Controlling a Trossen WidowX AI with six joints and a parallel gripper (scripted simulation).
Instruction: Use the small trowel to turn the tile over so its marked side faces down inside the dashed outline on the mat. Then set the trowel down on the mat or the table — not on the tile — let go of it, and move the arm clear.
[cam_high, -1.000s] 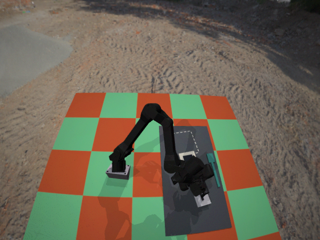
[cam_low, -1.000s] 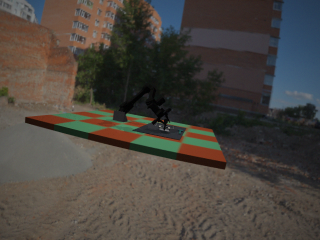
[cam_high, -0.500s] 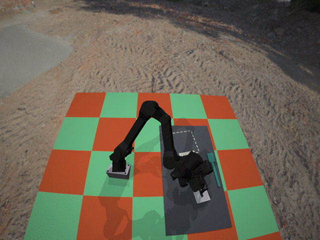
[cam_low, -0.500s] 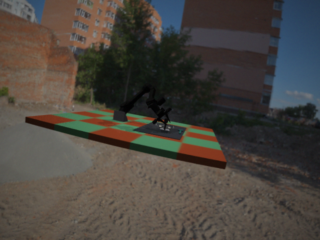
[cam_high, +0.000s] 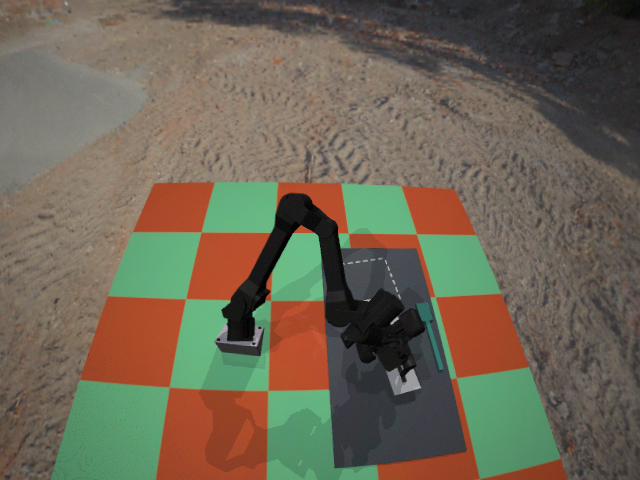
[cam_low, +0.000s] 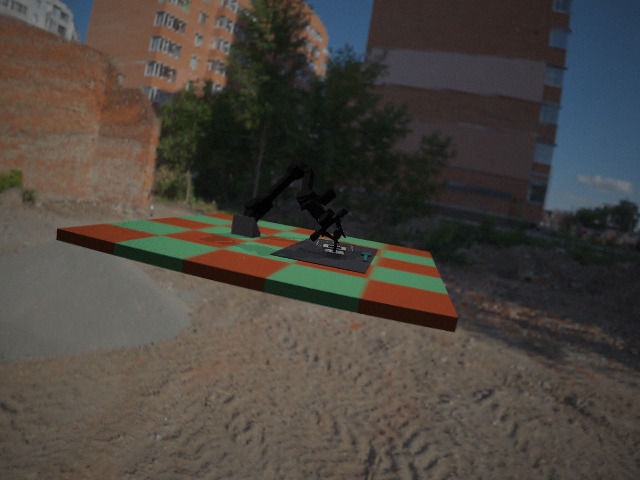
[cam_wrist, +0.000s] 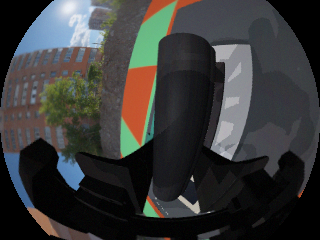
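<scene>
The dark mat is 80 mm below my gripper tip, 30 mm to the left of it and 30 mm behind it. Round my gripper tip: teal trowel: 110 mm ahead, 50 mm below, 40 mm to the left; then tile: 110 mm to the left, 50 mm below, 40 mm behind.
</scene>
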